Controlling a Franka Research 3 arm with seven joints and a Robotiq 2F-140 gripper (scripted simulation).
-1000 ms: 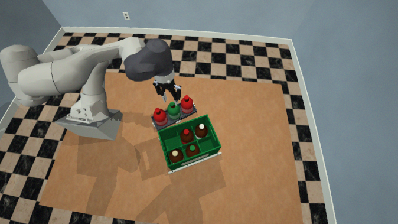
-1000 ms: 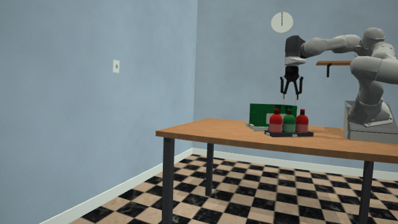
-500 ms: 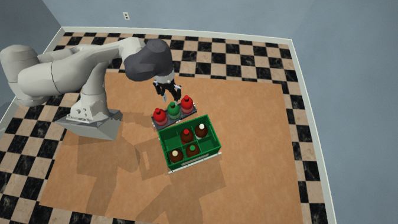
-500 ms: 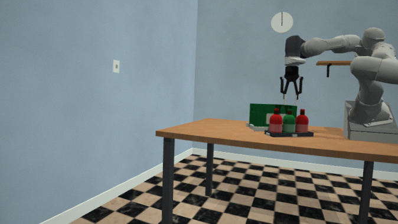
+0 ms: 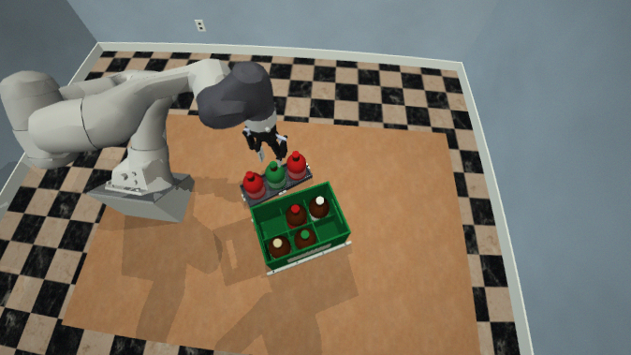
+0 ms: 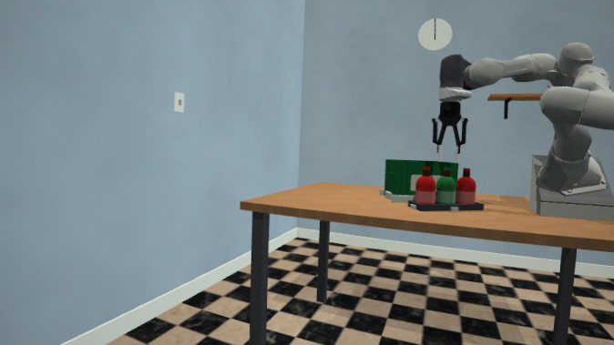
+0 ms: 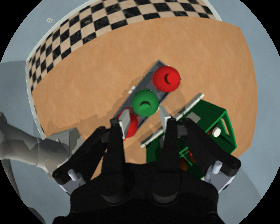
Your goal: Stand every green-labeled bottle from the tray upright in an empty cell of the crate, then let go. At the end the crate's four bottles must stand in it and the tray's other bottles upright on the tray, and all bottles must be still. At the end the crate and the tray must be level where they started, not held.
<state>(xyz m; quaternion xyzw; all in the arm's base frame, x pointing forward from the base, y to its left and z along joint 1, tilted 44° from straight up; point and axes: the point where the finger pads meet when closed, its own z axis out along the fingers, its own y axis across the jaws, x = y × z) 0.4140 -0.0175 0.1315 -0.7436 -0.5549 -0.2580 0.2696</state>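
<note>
The green-labeled bottle lies 130 mm below my hand. The rest, counted from my hand: green crate (100 mm ahead, 200 mm to the right, 130 mm below); then dark tray (200 mm below).
</note>
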